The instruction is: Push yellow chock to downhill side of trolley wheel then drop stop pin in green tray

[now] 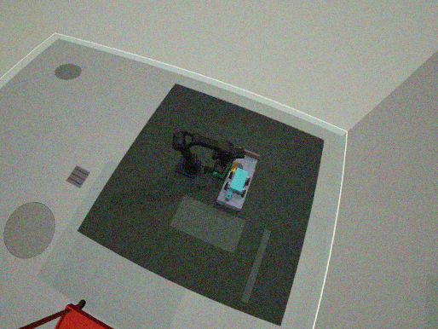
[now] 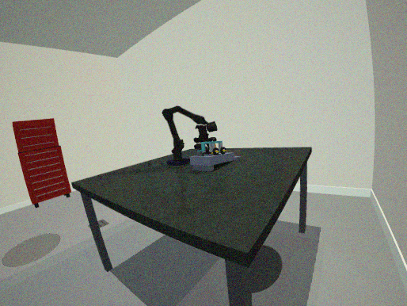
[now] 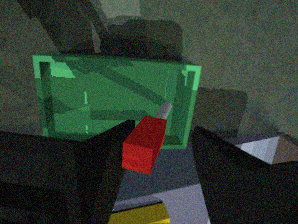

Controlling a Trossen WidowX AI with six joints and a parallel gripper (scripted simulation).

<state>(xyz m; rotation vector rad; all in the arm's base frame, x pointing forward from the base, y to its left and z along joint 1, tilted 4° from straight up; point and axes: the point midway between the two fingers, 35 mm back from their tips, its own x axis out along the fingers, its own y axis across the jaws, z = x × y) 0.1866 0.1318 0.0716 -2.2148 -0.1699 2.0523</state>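
The green tray is 60 mm below my gripper tip and 30 mm to the right of it. From my gripper tip the other things lie so: red-headed stop pin: right at my gripper tip; yellow chock: 70 mm ahead, 30 mm above, 20 mm to the right; ramp: 130 mm ahead, 90 mm to the right, 10 mm below.
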